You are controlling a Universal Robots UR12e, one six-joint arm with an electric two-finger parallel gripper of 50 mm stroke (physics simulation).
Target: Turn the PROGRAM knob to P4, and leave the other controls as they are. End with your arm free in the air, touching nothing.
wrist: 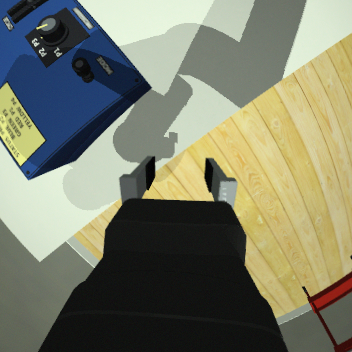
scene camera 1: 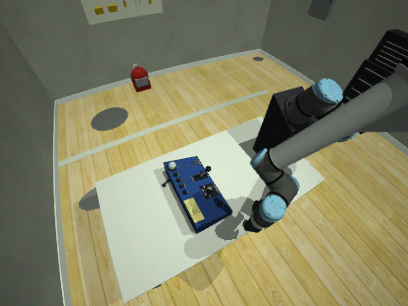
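The blue control box (scene camera 1: 192,200) (wrist: 60,107) lies on the white table top. Its black PROGRAM knob (scene camera 1: 209,190) (wrist: 53,30) sits on a dark square plate. In the wrist view the knob's yellow pointer line points left, roughly toward the P3 side. P1, P2 and P3 are legible there; no P4 mark can be made out. My gripper (scene camera 1: 248,227) (wrist: 179,166) is open and empty, in the air off the box's MODE end, apart from the box. In the scene view its fingers are too dark and small to tell apart.
A small MODE control (wrist: 82,69) stands beside the PROGRAM knob. A black ball lever (scene camera 1: 208,169), a white dome (scene camera 1: 172,165) and a row of dark buttons are on the box, with a yellow label (scene camera 1: 194,210) (wrist: 19,125). A side lever (scene camera 1: 165,184) sticks out.
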